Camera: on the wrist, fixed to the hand. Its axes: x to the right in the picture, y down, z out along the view.
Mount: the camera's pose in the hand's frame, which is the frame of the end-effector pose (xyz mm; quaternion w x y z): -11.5 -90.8 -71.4 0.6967 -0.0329 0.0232 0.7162
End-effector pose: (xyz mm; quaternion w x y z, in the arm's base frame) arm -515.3 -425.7 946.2 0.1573 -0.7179 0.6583 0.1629
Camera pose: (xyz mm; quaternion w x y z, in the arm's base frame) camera -423.8 -439.2 1016.4 0.0460 0.0376 -0.9711 -0.2312
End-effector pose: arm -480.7 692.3 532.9 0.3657 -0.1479 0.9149 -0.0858
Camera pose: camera -503.5 614.1 615.6 0.2901 0.5422 0.7547 0.2288
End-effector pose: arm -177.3 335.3 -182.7 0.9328 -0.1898 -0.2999 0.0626
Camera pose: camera -144.7 226.5 -206.7 0.6058 -0.3792 -0.0534 0.6974
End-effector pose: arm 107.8 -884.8 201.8 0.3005 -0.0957 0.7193 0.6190
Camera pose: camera 140.9 -974.7 136.3 0.2538 -0.4242 -0.5563 -0.6679
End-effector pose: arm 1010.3 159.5 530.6 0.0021 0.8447 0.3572 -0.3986
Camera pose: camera 998.4 240.8 612.6 0.3065 0.8535 -0.3430 -0.2449
